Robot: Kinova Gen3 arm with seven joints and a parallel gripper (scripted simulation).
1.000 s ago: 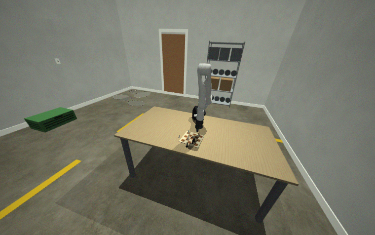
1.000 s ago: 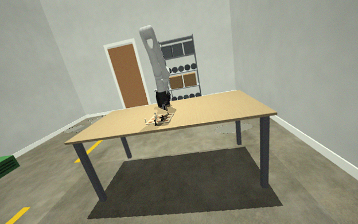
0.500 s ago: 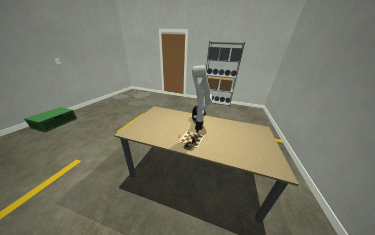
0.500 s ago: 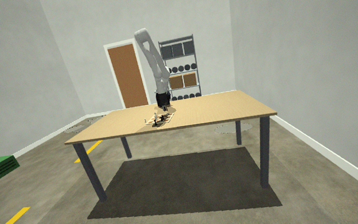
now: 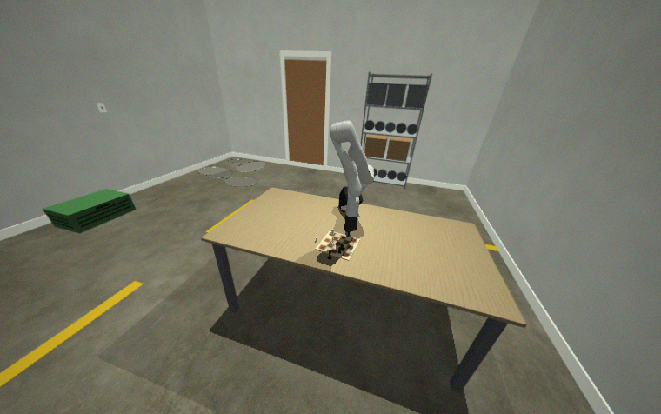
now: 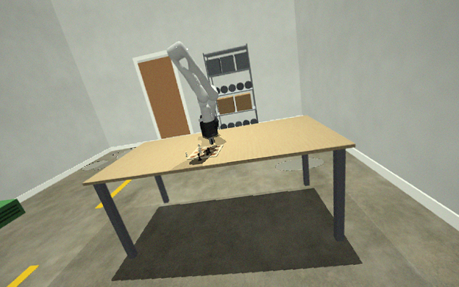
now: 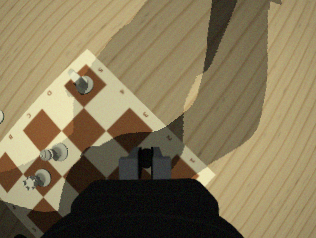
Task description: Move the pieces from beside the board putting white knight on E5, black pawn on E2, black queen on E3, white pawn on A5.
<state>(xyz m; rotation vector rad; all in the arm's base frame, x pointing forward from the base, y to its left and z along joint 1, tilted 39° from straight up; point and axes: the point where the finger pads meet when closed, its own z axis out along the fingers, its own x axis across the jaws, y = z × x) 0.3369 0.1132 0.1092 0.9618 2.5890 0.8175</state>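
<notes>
Right now the chessboard is 7 cm ahead of my hand, 2 cm to the right of it and 5 cm below it. Round my hand: black pawn (1 cm below); then black queen (21 cm ahead, 1 cm to the left, 3 cm below); then white pawn (14 cm ahead, 15 cm to the right, 4 cm below).
</notes>
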